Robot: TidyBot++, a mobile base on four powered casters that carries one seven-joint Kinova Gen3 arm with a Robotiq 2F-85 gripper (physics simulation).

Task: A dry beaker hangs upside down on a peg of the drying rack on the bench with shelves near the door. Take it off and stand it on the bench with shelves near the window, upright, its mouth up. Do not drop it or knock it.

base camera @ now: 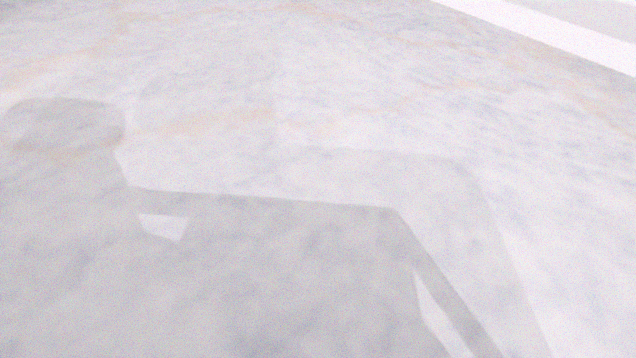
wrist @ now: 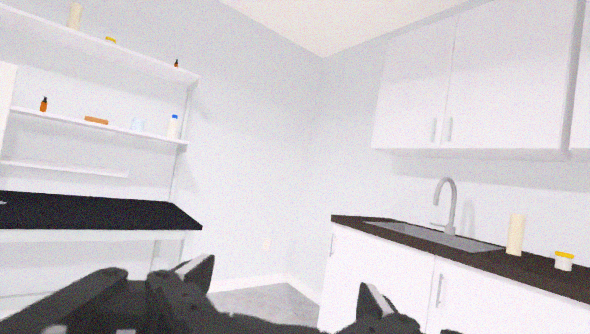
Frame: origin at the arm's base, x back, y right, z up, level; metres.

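Where they show: gripper, fingertip midpoint: (wrist: 284, 285).
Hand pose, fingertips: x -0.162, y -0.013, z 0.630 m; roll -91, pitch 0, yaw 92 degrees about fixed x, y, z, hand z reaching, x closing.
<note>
After its pixels a point has its place.
My gripper (wrist: 284, 285) @[x -0.162, y -0.013, z 0.630 m] is open at the bottom of the wrist view, with no object between its fingers, away from the benches. A bench with shelves and a black top (wrist: 100, 214) @[x -1.231, y -1.009, z 0.365 m] stands at the left of the wrist view; whether it is the one near the door or near the window I cannot tell. A small pale thing (wrist: 2, 202) @[x -1.106, y -1.381, z 0.373 m] is cut off at the left edge on its top. The hanging beaker and the drying rack do not show in either view. A pale bluish clear vessel (wrist: 138, 124) @[x -1.615, y -1.182, z 0.876 m] stands on the middle shelf.
An orange bottle (wrist: 43, 105) @[x -1.298, y -1.500, z 0.864 m], an orange block (wrist: 96, 120) @[x -1.484, y -1.355, z 0.847 m] and a blue-capped bottle (wrist: 172, 127) @[x -1.747, y -1.029, z 0.906 m] are on that shelf. At the right are a dark counter (wrist: 542, 272) @[x -0.941, y 0.787, z 0.515 m] with a sink (wrist: 435, 238) @[x -1.589, y 0.744, z 0.477 m], a tap (wrist: 453, 205) @[x -1.578, y 0.813, z 0.682 m] and wall cabinets (wrist: 505, 85) @[x -1.272, y 0.813, z 1.277 m]. The base camera shows marbled floor (base camera: 325, 75) @[x -0.806, y 0.014, z -0.397 m] with arm-shaped shadows.
</note>
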